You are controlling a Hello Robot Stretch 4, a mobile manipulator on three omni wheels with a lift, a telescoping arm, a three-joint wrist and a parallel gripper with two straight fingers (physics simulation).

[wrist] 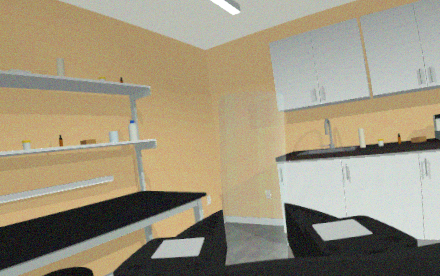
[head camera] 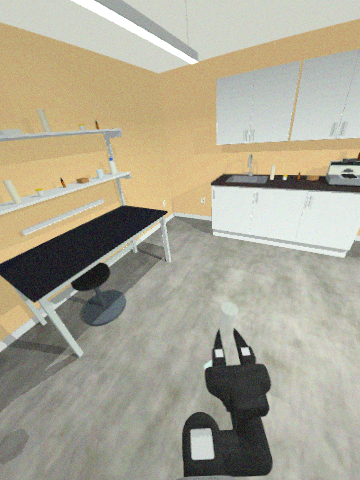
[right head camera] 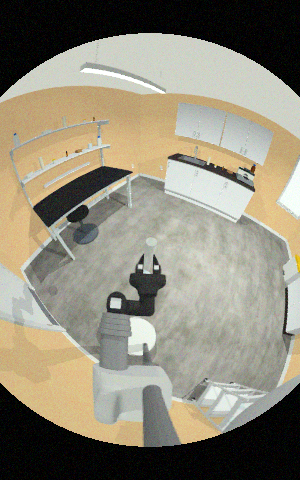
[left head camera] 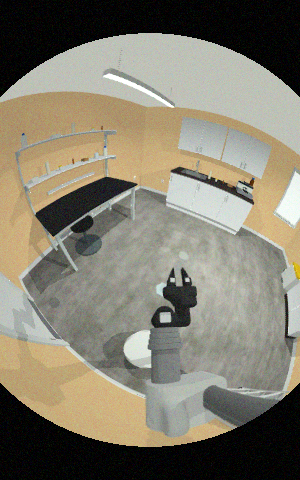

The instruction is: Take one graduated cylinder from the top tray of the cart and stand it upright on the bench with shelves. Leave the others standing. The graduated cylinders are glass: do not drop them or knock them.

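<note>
My gripper is shut on a clear graduated cylinder. The cylinder looks upright in the wrist view and rises above the fingers, held over the floor; its lower part is mostly hidden by the gripper. The bench with shelves has a black top and stands to the left, well away from the gripper. Part of the white-framed cart shows low in the right head view; its cylinders cannot be made out there.
A round stool stands at the bench's front edge. Bottles and small items sit on its two shelves. A white counter with sink stands at the back right, below wall cabinets.
</note>
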